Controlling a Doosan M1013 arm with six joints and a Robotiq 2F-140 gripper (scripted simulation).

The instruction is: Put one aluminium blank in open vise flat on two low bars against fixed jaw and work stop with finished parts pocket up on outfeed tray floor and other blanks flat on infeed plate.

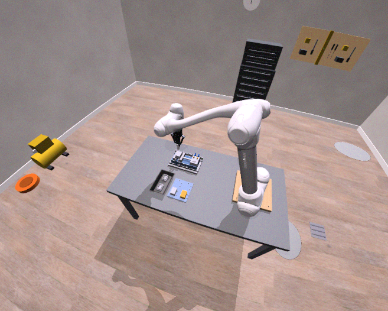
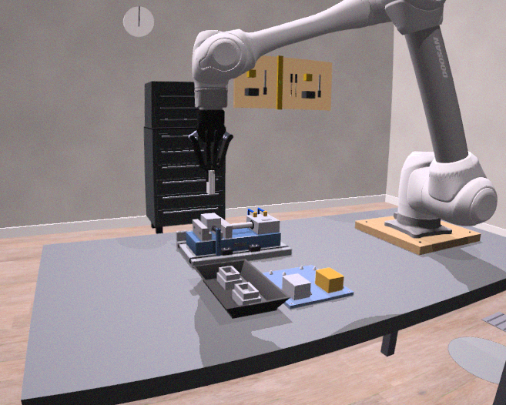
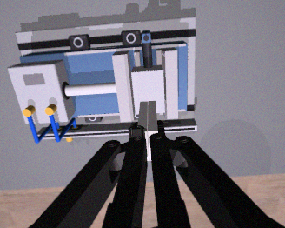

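My gripper is now 120 mm above the dark work stop rod and 50 mm to the right of it. The rest, counted from my hand: piston rod (140 mm below, 90 mm behind, 10 mm to the right); then fixed jaw (140 mm below, 30 mm ahead); then moving jaw (140 mm below, 40 mm behind).
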